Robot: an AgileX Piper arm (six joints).
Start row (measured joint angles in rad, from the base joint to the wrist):
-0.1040 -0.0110 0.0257 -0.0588 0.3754 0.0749
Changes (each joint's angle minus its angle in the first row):
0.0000 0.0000 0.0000 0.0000 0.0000 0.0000
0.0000 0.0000 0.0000 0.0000 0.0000 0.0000
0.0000 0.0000 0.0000 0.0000 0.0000 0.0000
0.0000 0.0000 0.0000 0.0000 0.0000 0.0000
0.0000 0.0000 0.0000 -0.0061 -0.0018 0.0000
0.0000 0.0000 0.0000 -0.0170 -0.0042 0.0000
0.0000 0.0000 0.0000 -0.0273 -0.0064 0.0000
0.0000 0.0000 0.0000 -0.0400 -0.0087 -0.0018
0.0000 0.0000 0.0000 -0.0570 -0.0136 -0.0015
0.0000 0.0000 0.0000 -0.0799 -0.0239 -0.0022
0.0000 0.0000 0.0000 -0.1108 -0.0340 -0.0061
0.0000 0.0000 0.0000 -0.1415 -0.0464 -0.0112
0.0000 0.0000 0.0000 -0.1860 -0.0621 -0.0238
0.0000 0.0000 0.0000 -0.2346 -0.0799 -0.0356
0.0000 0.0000 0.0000 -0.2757 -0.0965 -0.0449
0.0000 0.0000 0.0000 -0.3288 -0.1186 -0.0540
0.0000 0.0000 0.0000 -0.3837 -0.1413 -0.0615
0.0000 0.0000 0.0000 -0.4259 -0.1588 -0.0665
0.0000 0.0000 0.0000 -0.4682 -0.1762 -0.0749
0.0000 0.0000 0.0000 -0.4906 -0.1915 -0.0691
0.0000 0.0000 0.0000 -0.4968 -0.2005 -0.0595
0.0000 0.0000 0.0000 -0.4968 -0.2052 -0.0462
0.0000 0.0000 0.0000 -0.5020 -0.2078 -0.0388
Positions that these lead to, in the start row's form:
-0.1040 -0.0110 0.0257 -0.0588 0.3754 0.0749
-0.1040 -0.0110 0.0257 -0.0588 0.3754 0.0749
-0.1040 -0.0110 0.0257 -0.0588 0.3754 0.0749
-0.1040 -0.0110 0.0257 -0.0588 0.3754 0.0749
-0.1040 -0.0110 0.0257 -0.0649 0.3736 0.0749
-0.1040 -0.0110 0.0257 -0.0758 0.3712 0.0749
-0.1040 -0.0110 0.0257 -0.0861 0.3690 0.0749
-0.1040 -0.0110 0.0257 -0.0988 0.3667 0.0731
-0.1040 -0.0110 0.0257 -0.1158 0.3618 0.0734
-0.1040 -0.0110 0.0257 -0.1387 0.3515 0.0727
-0.1040 -0.0110 0.0257 -0.1696 0.3414 0.0688
-0.1040 -0.0110 0.0257 -0.2003 0.3290 0.0637
-0.1040 -0.0110 0.0257 -0.2448 0.3133 0.0511
-0.1040 -0.0110 0.0257 -0.2934 0.2955 0.0393
-0.1040 -0.0110 0.0257 -0.3345 0.2789 0.0300
-0.1040 -0.0110 0.0257 -0.3876 0.2568 0.0209
-0.1040 -0.0110 0.0257 -0.4425 0.2341 0.0134
-0.1040 -0.0110 0.0257 -0.4847 0.2166 0.0084
-0.1040 -0.0110 0.0257 -0.5270 0.1992 0.0000
-0.1040 -0.0110 0.0257 -0.5494 0.1839 0.0058
-0.1040 -0.0110 0.0257 -0.5556 0.1749 0.0154
-0.1040 -0.0110 0.0257 -0.5556 0.1702 0.0287
-0.1040 -0.0110 0.0257 -0.5608 0.1676 0.0361

